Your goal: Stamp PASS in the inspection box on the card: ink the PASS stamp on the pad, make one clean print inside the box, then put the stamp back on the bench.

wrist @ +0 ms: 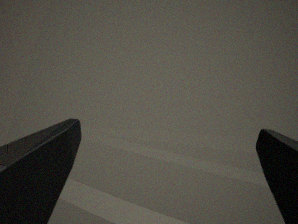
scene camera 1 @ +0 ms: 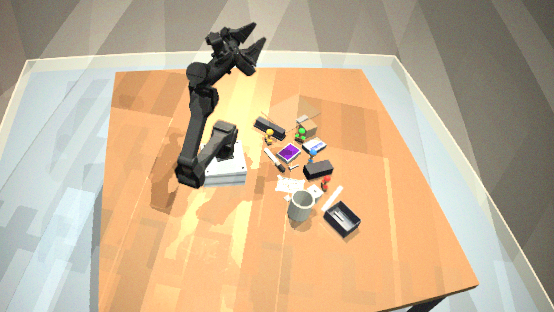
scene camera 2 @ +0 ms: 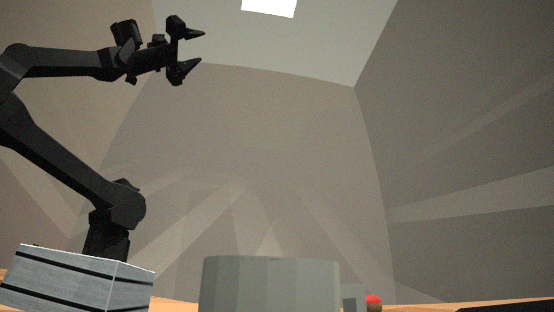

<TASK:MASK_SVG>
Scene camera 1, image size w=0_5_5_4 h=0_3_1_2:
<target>gripper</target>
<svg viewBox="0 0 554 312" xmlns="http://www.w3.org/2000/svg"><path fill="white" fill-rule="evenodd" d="M256 22L249 23L239 29L224 27L220 30L220 36L219 32L214 33L211 31L205 37L206 43L211 45L213 49L211 63L223 76L226 74L230 76L232 74L231 69L235 66L246 76L251 76L256 72L254 67L256 67L266 38L262 37L247 49L238 48L240 43L245 43L251 32L255 29Z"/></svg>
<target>grey cup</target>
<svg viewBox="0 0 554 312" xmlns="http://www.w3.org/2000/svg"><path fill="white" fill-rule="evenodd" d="M319 193L312 195L307 190L296 190L292 194L288 206L288 216L295 221L305 221L309 217L313 206L318 204L321 197Z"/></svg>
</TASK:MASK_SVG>
